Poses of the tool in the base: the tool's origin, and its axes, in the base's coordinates. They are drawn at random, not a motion.
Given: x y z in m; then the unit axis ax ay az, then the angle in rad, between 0 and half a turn.
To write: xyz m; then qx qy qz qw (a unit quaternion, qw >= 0). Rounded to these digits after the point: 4 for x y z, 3 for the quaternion.
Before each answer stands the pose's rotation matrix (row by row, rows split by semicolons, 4 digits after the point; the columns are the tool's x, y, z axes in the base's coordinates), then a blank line. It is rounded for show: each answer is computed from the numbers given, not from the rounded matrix.
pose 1, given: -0.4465, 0.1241, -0.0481, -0.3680, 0.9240, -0.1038, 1.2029
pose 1, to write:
0.4464 -0.1209 0.8866; -0.3146 0.9064 0.2820; -0.8377 -0.4048 0.3666

-0.4465, 0.1241, -0.0481, -0.208, 0.523, -0.059, 0.825
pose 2, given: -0.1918, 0.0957, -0.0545, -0.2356, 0.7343, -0.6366, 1.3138
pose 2, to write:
0.2956 0.4867 0.8221; -0.7447 0.6563 -0.1208; -0.5983 -0.5765 0.5564

-0.1918, 0.0957, -0.0545, -0.144, 0.448, -0.389, 0.792
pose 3, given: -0.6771, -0.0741, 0.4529, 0.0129, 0.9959, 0.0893, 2.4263
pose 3, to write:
-0.7546 -0.0360 0.6552; 0.0811 0.9857 0.1476; -0.6511 0.1645 -0.7409

-0.6771, -0.0741, 0.4529, 0.012, 0.933, 0.084, 0.350
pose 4, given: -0.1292, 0.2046, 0.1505, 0.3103, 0.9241, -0.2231, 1.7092
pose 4, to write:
-0.0284 0.5473 0.8365; 0.1053 0.8338 -0.5419; -0.9940 0.0727 -0.0813

-0.1292, 0.2046, 0.1505, 0.234, 0.697, -0.168, 0.657
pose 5, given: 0.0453, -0.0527, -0.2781, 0.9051, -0.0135, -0.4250, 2.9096
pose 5, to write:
0.6432 0.0736 -0.7621; -0.1218 -0.9729 -0.1968; -0.7559 0.2194 -0.6168

0.0453, -0.0527, -0.2781, 0.899, -0.013, -0.422, 0.116
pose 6, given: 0.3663, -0.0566, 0.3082, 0.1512, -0.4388, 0.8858, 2.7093
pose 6, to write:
-0.8644 -0.4977 0.0717; 0.2445 -0.5406 -0.8049; 0.4394 -0.6782 0.5890

0.3663, -0.0566, 0.3082, 0.148, -0.429, 0.865, 0.214
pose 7, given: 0.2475, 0.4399, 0.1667, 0.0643, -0.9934, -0.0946, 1.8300
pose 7, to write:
-0.2511 0.0112 -0.9679; -0.1717 0.9836 0.0559; 0.9526 0.1802 -0.2451

0.2475, 0.4399, 0.1667, 0.051, -0.787, -0.075, 0.610
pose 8, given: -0.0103, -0.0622, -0.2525, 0.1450, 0.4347, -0.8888, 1.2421
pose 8, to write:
0.3370 0.8839 0.3242; -0.7986 0.4508 -0.3989; -0.4987 -0.1244 0.8578

-0.0103, -0.0622, -0.2525, 0.084, 0.253, -0.517, 0.813
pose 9, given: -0.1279, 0.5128, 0.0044, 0.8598, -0.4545, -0.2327, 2.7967
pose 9, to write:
0.4939 -0.6799 -0.5420; -0.8372 -0.5401 -0.0854; -0.2347 0.4960 -0.8360

-0.1279, 0.5128, 0.0044, 0.847, -0.448, -0.229, 0.172
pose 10, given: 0.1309, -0.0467, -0.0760, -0.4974, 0.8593, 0.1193, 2.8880
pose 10, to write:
-0.4811 -0.8711 0.0988; -0.8112 0.4851 0.3265; -0.3324 0.0770 -0.9400

0.1309, -0.0467, -0.0760, -0.493, 0.852, 0.118, 0.126
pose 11, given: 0.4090, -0.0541, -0.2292, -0.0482, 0.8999, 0.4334, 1.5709
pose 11, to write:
0.0022 -0.4768 0.8790; 0.3900 0.8098 0.4383; -0.9208 0.3419 0.1878

0.4090, -0.0541, -0.2292, -0.034, 0.636, 0.306, 0.707
